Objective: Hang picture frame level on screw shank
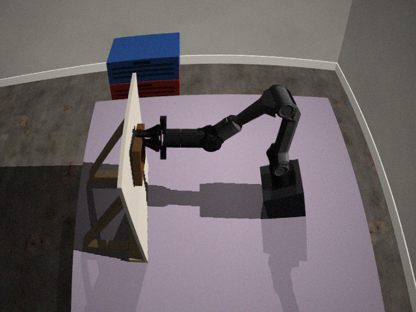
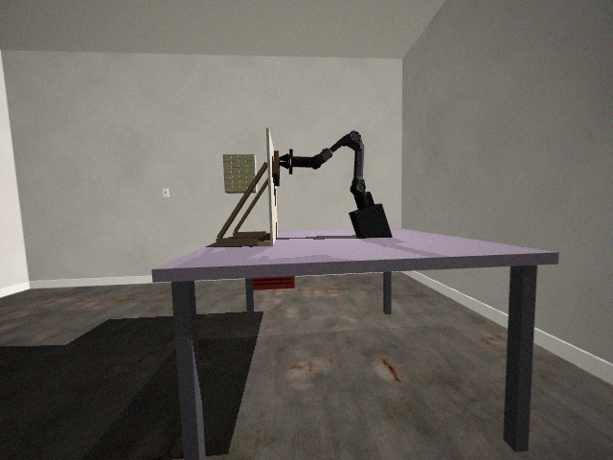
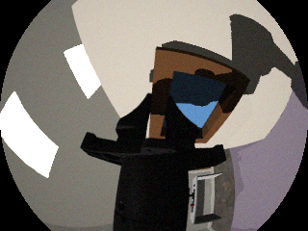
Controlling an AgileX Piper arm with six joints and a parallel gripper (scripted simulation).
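Now: hand 10 mm short of the brown picture frame, 20 mm to the right of it and 50 mm above it. Also, from my hand: cream board (30 mm ahead, 10 mm to the left, 170 mm below).
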